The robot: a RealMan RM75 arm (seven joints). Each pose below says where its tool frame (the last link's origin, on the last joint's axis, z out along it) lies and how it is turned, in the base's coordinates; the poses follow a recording.
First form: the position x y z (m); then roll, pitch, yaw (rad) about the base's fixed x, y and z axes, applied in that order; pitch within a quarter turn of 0, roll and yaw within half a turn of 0.
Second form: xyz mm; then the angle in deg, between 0 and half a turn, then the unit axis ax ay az. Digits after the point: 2 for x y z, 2 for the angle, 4 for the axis.
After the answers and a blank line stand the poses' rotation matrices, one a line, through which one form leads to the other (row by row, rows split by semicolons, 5 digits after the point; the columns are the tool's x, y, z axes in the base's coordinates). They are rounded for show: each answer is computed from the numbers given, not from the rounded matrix.
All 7 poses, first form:
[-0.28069, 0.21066, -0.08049, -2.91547, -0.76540, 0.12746]
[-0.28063, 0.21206, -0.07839, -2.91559, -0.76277, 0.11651]
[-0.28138, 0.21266, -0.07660, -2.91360, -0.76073, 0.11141]
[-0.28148, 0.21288, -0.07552, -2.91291, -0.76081, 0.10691]
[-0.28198, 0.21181, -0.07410, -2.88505, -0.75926, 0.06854]
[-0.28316, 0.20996, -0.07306, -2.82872, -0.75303, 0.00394]
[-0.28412, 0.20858, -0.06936, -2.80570, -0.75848, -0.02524]
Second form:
[-280.69, 210.66, -80.49, 165.28, -0.9248, -0.1016, -0.3666]
[-280.63, 212.06, -78.39, 165.52, -0.9256, -0.0964, -0.3660]
[-281.38, 212.66, -76.60, 165.52, -0.9261, -0.0943, -0.3653]
[-281.48, 212.88, -75.52, 165.58, -0.9262, -0.0923, -0.3656]
[-281.98, 211.81, -74.10, 164.91, -0.9270, -0.0796, -0.3664]
[-283.16, 209.96, -73.06, 163.26, -0.9284, -0.0597, -0.3668]
[-284.12, 208.58, -69.36, 162.67, -0.9272, -0.0509, -0.3712]

0.71526 0.27795 0.64121; 0.09166 -0.94689 0.30821; 0.69283 -0.16167 -0.70275
0.71802 0.26707 0.64274; 0.08404 -0.94996 0.30084; 0.69093 -0.16200 -0.70454
0.71984 0.26317 0.64232; 0.08053 -0.95076 0.29929; 0.68945 -0.16372 -0.70559
0.72014 0.25934 0.64353; 0.07729 -0.95173 0.29706; 0.68951 -0.16419 -0.70542
0.72364 0.24050 0.64692; 0.04968 -0.95304 0.29874; 0.68838 -0.18405 -0.70161
0.72961 0.21423 0.64944; 0.00287 -0.95062 0.31035; 0.68385 -0.22457 -0.69420
0.72565 0.20281 0.65749; -0.01832 -0.94954 0.31312; 0.68782 -0.23926 -0.68532

